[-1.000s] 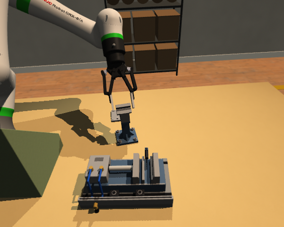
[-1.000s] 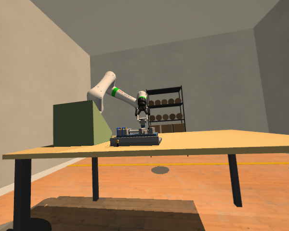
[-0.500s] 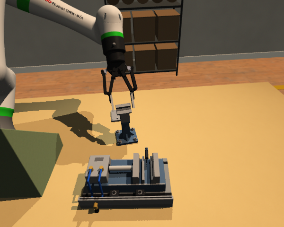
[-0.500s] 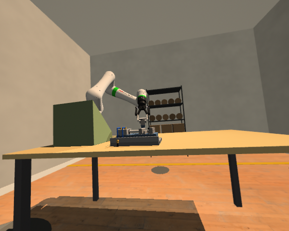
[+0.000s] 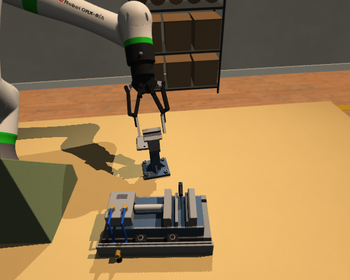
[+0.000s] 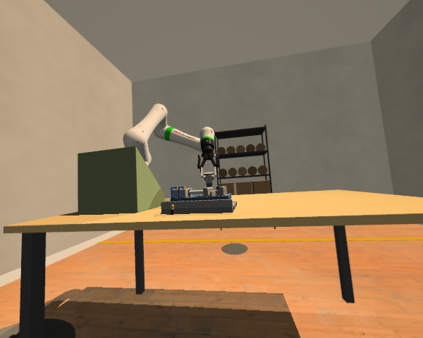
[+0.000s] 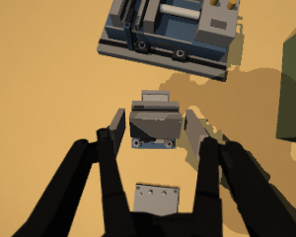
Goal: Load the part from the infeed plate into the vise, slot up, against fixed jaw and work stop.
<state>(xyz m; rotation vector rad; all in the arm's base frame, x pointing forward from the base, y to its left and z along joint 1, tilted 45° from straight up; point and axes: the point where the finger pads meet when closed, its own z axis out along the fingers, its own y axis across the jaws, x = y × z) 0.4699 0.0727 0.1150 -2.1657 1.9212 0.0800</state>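
The part is 20 mm to the right of my hand and 20 mm below it. From my hand the other things lie so: infeed plate: 30 mm behind, 150 mm to the left, 170 mm below; V-block post: 20 mm to the right, 120 mm below; work stop: 80 mm ahead, 210 mm to the right, 90 mm below.
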